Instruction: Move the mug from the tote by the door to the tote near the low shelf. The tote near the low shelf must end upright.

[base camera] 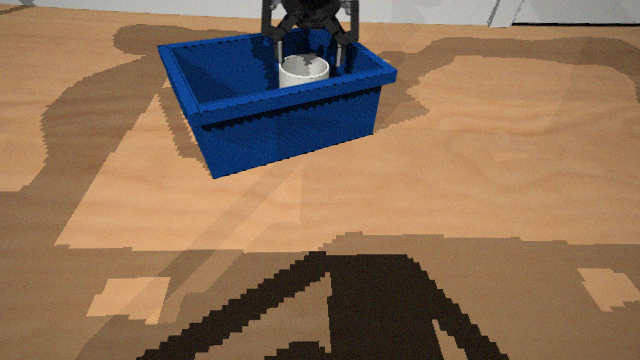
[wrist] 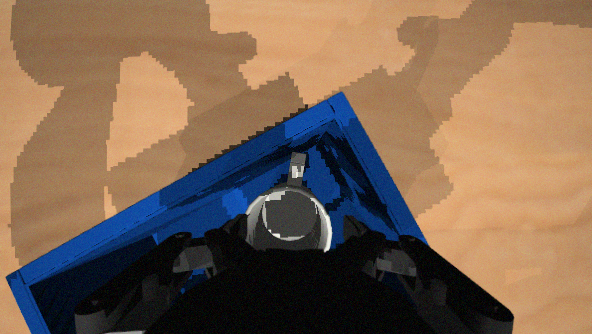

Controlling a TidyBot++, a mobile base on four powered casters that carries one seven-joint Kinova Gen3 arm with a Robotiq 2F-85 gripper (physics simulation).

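Places are measured from the arm's base along level axes (x back, y right, z up), in centimetres.
Where they show: gripper, between the fingertips: (base camera: 309, 63) (wrist: 295, 225).
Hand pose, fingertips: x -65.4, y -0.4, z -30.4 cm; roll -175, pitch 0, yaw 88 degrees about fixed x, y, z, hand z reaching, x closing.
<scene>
After its pixels a point has its place.
A white mug (base camera: 304, 80) @[x -60.6, y -1.1, z -31.1 cm] (wrist: 289, 215) @[x -64.3, y -1.3, z -38.5 cm] stands upright inside a blue tote (base camera: 295, 125) @[x -52.3, y -2.0, z -33.9 cm] (wrist: 367, 155) @[x -71.2, y 5.1, z -27.6 cm], towards its right end in the base camera view. Its handle points to the top of the wrist view. My gripper (base camera: 310, 55) @[x -65.4, y -0.4, z -30.4 cm] (wrist: 295, 225) @[x -65.4, y -0.4, z -30.4 cm] is open, pointing down into the tote, with one finger on each side of the mug and a gap between the right finger and the mug. The near tote wall hides the mug's lower part in the base camera view. The second tote and the low shelf do not show.
The tote stands upright on the wooden floor (base camera: 475, 175) @[x -49.5, y 25.5, z -39.6 cm] (wrist: 520, 150) @[x -72.8, y 33.5, z -39.6 cm]. A pale wall (base camera: 425, 11) @[x -113.6, y 31.1, z -36.4 cm] runs behind it, with a white upright trim (base camera: 501, 12) @[x -113.0, y 51.8, z -35.7 cm] at the back right. Dark shadows cross the floor in front.
</scene>
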